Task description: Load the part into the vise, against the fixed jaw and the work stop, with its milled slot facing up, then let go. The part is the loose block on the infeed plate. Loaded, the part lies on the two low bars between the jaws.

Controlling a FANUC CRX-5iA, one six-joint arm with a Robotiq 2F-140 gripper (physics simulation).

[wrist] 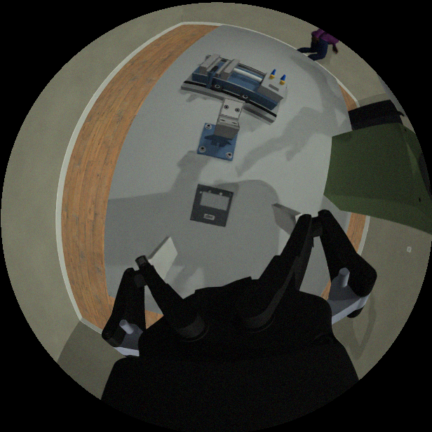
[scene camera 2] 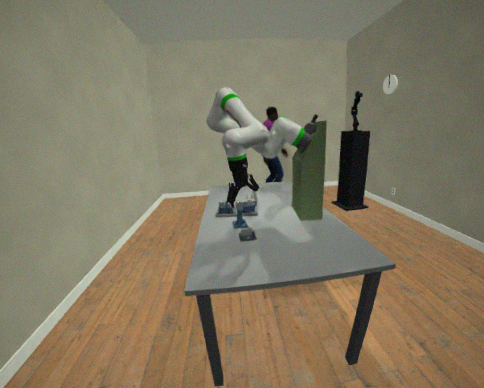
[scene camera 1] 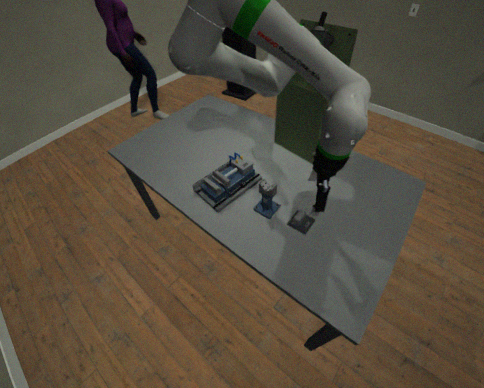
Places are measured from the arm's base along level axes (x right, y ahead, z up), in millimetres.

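Where they show: gripper, fingertip midpoint: [scene camera 2: 246, 207] [scene camera 1: 313, 196]; arm's base, origin of the base link: [scene camera 2: 307, 142].
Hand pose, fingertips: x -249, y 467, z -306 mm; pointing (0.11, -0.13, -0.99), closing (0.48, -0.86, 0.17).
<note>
Things, the pixels of their top centre, and the offset from my fingertips. "spot": a spot on its surface instead.
- small light grey block, middle of its top: [scene camera 1: 299, 215] [scene camera 2: 246, 228] dx +33, dy -1, dz -144 mm
- dark infeed plate, middle of its top: [scene camera 1: 301, 221] [scene camera 2: 247, 235] dx +19, dy -1, dz -181 mm
- grey vise, middle of its top: [scene camera 1: 226, 171] [scene camera 2: 236, 199] dx +425, dy +0, dz -90 mm
- blue base, surface spot: [scene camera 1: 267, 209] [scene camera 2: 237, 223] spot: dx +174, dy +32, dz -172 mm
The part, a small light grey block [scene camera 1: 300, 216] [scene camera 2: 247, 232] [wrist: 214, 199], lies on the dark infeed plate [scene camera 1: 300, 229] [scene camera 2: 248, 239] [wrist: 200, 215]. Its slot cannot be made out. My gripper [scene camera 1: 316, 192] [scene camera 2: 243, 198] [wrist: 222, 230] is open and empty, pointing down above the table, higher than the block; in the wrist view the block shows ahead of and between the spread fingers. The blue and grey vise [scene camera 1: 227, 178] [scene camera 2: 225, 209] [wrist: 240, 82] stands beyond the blue stand. Its jaws show as grey blocks at its left in the wrist view, with no block between them; the work stop is unclear.
A stand with a blue base [scene camera 1: 267, 209] [scene camera 2: 240, 224] [wrist: 216, 150] and grey top block rises between the infeed plate and vise. A tall green pedestal [scene camera 1: 300, 115] [scene camera 2: 308, 185] [wrist: 375, 175] carries the arm beside the table. A person [scene camera 1: 135, 55] [wrist: 320, 45] stands beyond the table.
</note>
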